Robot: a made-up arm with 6 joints. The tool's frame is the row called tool.
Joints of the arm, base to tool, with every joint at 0 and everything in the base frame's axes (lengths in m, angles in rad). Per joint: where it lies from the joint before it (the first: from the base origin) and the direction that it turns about. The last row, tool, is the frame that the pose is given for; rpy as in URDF.
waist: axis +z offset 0 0 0.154
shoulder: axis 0.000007 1 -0.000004 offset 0 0 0
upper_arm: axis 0.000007 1 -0.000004 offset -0.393 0 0.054
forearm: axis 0.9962 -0.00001 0.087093 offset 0.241 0 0.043
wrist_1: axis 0.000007 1 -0.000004 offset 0 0 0
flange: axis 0.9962 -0.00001 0.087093 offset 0.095 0 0.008
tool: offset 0 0 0 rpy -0.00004 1.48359 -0.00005
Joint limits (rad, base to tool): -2.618..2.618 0..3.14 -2.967..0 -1.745..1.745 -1.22..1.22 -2.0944..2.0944
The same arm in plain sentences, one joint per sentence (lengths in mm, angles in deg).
The arm has six revolute joints in a row. What follows holds with every joint at zero, and every direction is one of the base frame's. The first joint lies 154 mm along +z from the base frame's origin and turns about +z, from -150 to 150 deg. The second joint lies at the same point as the first joint and turns about +y, from 0 to 179.91 deg. The third joint lies 393 mm along -x and 54 mm along +z from the second joint and turns about +y, from -170 to 0 deg. The fourth joint lies 241 mm along +x and 43 mm along +z from the third joint and turns about the direction (0.9962, 0, 0.0871), from -99.98 to 99.98 deg. The fifth joint lies at the same point as the fourth joint and turns about +y, from -69.9 to 69.9 deg. The sixth joint lies 95 mm along +x and 8 mm along +z from the fifth joint and turns about the direction (0.9962, 0, 0.0871), from -120 to 120 deg. The tool frame, which is the frame that the pose is given for, lies at the same point as the sixth joint; its axes are the base frame's turned by roll 0, pitch 85 and yaw 0 deg (as in URDF: about the fixed x, then y, then z).
